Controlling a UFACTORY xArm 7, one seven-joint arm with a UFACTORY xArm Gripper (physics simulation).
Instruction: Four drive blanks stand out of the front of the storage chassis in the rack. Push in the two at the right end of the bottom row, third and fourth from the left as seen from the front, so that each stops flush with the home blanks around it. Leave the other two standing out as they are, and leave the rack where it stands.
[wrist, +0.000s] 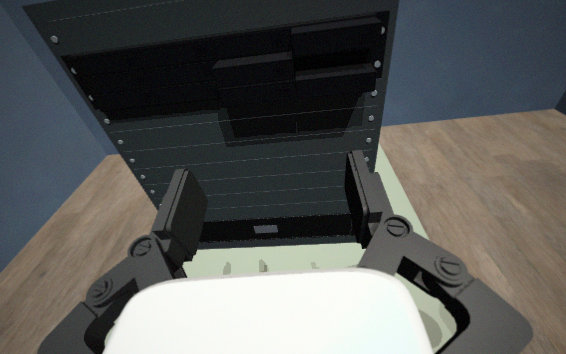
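You'd see my gripper (270, 176) here, and there's a dark rack (263, 109) as well.
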